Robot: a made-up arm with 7 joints. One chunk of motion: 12 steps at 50 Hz.
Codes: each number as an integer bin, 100 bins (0 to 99) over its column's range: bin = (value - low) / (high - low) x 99, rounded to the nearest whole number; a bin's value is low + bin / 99 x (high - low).
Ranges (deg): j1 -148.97..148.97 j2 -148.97..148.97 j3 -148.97..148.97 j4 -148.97..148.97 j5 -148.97..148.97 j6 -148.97..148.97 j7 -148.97..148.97
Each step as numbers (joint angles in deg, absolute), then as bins.
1 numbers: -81.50 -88.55 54.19 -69.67 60.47 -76.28 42.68
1 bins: 22 20 68 26 70 24 64
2 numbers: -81.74 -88.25 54.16 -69.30 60.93 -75.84 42.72
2 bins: 22 20 67 26 70 24 64
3 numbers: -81.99 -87.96 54.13 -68.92 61.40 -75.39 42.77
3 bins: 22 20 67 27 70 24 64
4 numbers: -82.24 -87.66 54.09 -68.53 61.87 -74.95 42.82
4 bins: 22 20 67 27 70 25 64
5 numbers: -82.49 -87.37 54.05 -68.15 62.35 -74.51 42.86
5 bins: 22 20 67 27 70 25 64
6 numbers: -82.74 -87.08 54.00 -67.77 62.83 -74.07 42.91
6 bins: 22 21 67 27 70 25 64
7 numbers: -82.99 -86.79 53.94 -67.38 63.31 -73.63 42.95
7 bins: 22 21 67 27 71 25 64
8 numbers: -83.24 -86.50 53.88 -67.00 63.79 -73.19 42.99
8 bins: 22 21 67 27 71 25 64
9 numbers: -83.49 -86.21 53.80 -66.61 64.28 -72.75 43.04
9 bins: 22 21 67 27 71 25 64
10 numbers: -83.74 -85.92 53.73 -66.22 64.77 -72.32 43.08
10 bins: 22 21 67 27 71 25 64
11 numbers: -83.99 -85.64 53.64 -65.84 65.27 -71.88 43.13
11 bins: 22 21 67 28 71 26 64
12 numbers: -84.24 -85.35 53.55 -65.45 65.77 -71.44 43.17
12 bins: 22 21 67 28 71 26 64
